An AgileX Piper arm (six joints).
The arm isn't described. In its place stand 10 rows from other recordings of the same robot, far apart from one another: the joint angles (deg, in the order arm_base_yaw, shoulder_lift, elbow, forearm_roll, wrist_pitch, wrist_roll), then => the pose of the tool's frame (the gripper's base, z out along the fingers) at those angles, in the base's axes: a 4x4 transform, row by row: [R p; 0 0 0 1], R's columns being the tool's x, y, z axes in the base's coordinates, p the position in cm.
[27.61, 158.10, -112.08, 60.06, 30.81, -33.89] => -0.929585 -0.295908 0.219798 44.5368; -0.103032 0.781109 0.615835 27.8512; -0.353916 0.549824 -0.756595 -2.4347; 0 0 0 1
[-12.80, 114.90, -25.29, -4.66, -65.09, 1.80] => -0.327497 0.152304 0.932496 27.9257; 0.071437 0.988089 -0.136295 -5.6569; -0.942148 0.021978 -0.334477 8.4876; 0 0 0 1
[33.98, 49.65, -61.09, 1.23, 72.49, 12.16] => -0.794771 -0.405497 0.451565 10.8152; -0.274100 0.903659 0.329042 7.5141; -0.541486 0.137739 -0.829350 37.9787; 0 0 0 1
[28.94, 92.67, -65.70, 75.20, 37.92, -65.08] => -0.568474 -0.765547 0.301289 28.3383; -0.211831 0.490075 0.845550 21.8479; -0.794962 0.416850 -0.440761 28.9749; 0 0 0 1
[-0.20, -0.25, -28.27, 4.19, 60.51, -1.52] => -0.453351 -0.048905 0.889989 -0.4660; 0.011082 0.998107 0.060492 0.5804; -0.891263 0.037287 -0.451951 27.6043; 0 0 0 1
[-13.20, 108.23, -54.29, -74.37, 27.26, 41.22] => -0.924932 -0.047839 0.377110 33.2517; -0.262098 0.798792 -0.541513 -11.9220; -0.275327 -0.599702 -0.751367 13.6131; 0 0 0 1
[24.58, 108.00, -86.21, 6.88, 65.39, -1.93] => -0.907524 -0.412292 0.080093 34.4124; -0.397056 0.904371 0.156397 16.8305; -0.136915 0.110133 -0.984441 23.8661; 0 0 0 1
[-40.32, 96.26, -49.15, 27.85, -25.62, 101.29] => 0.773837 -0.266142 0.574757 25.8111; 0.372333 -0.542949 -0.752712 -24.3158; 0.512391 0.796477 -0.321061 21.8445; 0 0 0 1
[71.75, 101.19, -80.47, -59.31, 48.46, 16.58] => 0.116141 -0.616473 0.778764 17.7347; -0.927986 0.212142 0.306328 35.0784; -0.354052 -0.758259 -0.547440 29.5931; 0 0 0 1
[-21.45, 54.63, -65.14, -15.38, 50.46, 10.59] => -0.513490 0.521845 0.681180 15.8565; 0.213818 0.846601 -0.487390 -8.2298; -0.831029 -0.104621 -0.546301 41.4140; 0 0 0 1
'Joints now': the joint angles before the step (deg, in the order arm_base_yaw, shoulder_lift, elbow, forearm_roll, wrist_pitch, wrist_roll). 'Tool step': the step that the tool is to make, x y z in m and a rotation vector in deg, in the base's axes. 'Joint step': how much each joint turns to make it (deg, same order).
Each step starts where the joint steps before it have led.
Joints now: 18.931, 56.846, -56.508, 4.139, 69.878, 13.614
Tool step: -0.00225, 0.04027, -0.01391, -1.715, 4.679, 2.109
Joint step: 14.625, 4.537, 0.000, -4.592, 0.043, 13.338
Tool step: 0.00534, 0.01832, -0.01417, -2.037, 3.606, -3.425
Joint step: 4.554, 4.339, -0.001, -2.168, 0.001, 8.473
